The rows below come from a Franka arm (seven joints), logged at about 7 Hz.
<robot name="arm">
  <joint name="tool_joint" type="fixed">
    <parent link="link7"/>
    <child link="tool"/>
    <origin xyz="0 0 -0.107" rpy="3.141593 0 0"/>
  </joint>
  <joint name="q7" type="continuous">
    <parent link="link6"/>
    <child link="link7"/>
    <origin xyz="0.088 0 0"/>
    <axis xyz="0 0 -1"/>
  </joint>
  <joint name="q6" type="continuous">
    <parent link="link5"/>
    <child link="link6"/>
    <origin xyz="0 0 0"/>
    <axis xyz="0 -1 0"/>
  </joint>
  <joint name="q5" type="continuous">
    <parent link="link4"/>
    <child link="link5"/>
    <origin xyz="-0.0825 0 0.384"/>
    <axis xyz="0 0 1"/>
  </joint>
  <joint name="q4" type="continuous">
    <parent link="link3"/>
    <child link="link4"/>
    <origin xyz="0.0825 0 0"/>
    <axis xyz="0 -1 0"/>
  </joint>
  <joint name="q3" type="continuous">
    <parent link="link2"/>
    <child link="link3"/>
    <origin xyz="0 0 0.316"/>
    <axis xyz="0 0 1"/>
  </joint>
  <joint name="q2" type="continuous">
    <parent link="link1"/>
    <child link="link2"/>
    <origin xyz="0 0 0"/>
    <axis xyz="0 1 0"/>
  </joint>
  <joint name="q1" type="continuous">
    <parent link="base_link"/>
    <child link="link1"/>
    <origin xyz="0 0 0.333"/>
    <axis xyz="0 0 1"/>
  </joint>
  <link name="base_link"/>
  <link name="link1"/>
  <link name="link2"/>
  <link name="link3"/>
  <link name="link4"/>
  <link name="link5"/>
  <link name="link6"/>
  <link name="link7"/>
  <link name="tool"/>
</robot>
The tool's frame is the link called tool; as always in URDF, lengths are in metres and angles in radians. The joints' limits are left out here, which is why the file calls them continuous.
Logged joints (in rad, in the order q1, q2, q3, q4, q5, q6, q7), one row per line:
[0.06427, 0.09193, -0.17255, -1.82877, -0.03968, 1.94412, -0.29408]
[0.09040, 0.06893, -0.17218, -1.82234, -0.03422, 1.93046, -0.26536]
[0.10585, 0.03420, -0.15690, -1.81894, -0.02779, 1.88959, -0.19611]
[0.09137, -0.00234, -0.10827, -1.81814, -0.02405, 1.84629, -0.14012]
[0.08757, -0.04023, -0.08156, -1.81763, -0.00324, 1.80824, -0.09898]
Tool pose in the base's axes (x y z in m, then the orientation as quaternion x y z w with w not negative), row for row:
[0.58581, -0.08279, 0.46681, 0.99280, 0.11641, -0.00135, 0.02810]
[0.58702, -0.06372, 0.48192, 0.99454, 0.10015, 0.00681, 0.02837]
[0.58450, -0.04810, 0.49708, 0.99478, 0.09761, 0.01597, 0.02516]
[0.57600, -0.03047, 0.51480, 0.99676, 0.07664, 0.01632, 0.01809]
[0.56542, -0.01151, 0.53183, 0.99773, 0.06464, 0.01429, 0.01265]
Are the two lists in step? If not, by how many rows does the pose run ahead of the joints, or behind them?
The pose runs 1 row behind the joints: the pose in row i belongs to the joints in row i - 1.
